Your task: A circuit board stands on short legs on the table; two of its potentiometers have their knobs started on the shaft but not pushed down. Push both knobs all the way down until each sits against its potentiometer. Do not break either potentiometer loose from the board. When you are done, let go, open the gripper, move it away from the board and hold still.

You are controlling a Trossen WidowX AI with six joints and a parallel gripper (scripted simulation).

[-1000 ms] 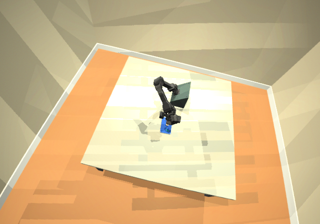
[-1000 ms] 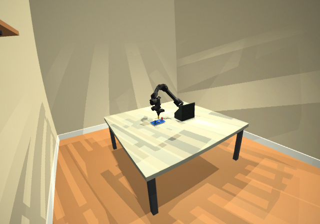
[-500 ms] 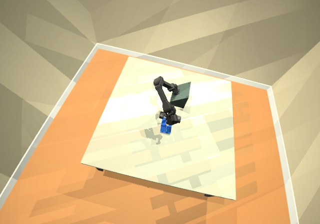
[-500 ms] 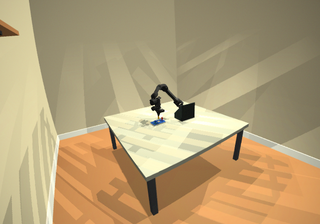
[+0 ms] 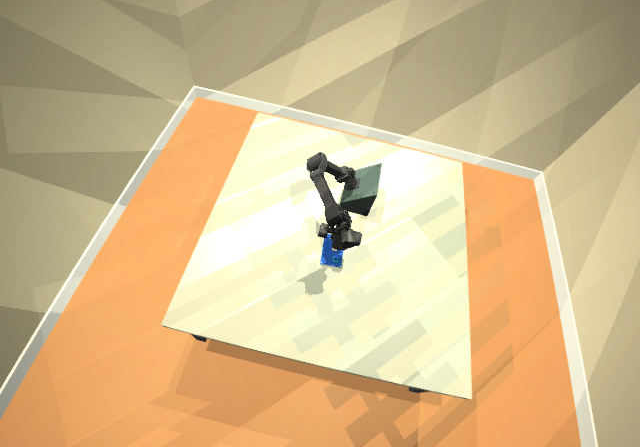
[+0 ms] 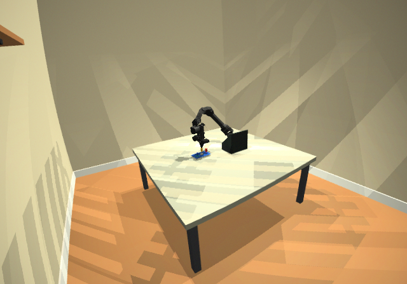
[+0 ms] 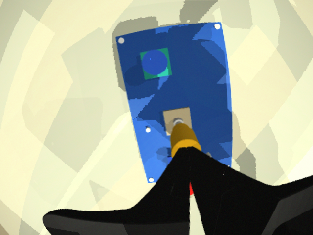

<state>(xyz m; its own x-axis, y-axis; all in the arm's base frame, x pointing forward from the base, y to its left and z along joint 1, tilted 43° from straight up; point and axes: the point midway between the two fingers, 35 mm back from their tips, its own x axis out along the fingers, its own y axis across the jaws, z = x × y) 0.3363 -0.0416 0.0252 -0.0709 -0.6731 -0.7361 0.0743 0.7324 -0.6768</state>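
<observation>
The red knob is 5 cm behind my gripper tip and 3 cm below it. From my gripper tip the other things lie so: yellow knob (2 cm below).
</observation>
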